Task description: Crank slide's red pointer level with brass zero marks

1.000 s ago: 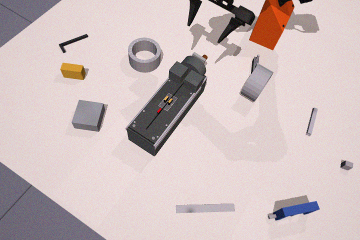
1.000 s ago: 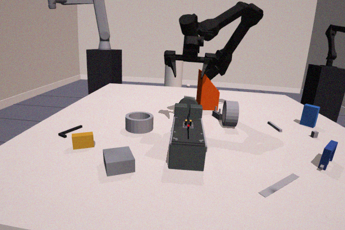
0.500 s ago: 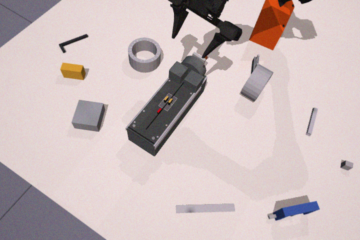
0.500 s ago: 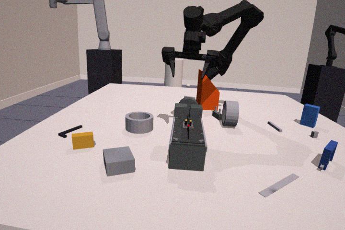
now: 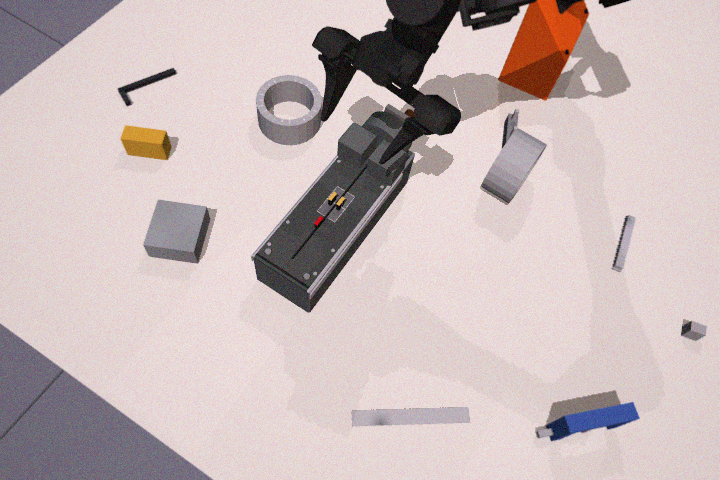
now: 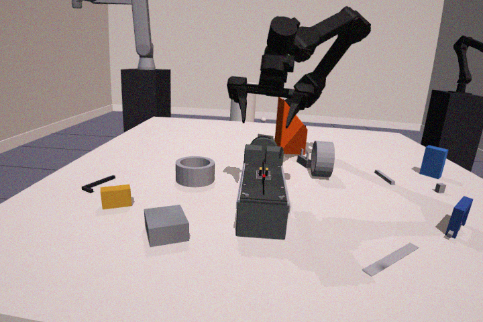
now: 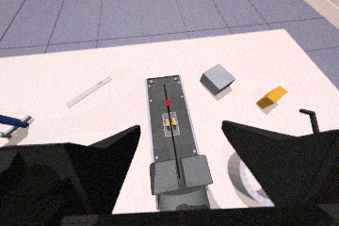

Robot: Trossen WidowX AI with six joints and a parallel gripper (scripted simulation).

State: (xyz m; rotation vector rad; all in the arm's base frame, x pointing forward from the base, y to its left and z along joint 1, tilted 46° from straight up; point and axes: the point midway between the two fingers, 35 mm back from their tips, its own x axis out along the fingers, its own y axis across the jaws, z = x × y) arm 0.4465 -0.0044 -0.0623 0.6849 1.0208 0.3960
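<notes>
Right now the crank handle is 150 mm behind my gripper tip, 10 mm to the right of it and 110 mm below it. The rest, counted from my gripper tip: red pointer 70 mm ahead, 10 mm to the left, 90 mm below; then grey cube 180 mm ahead, 150 mm to the right, 160 mm below; then yellow block 110 mm ahead, 290 mm to the right, 150 mm below.
</notes>
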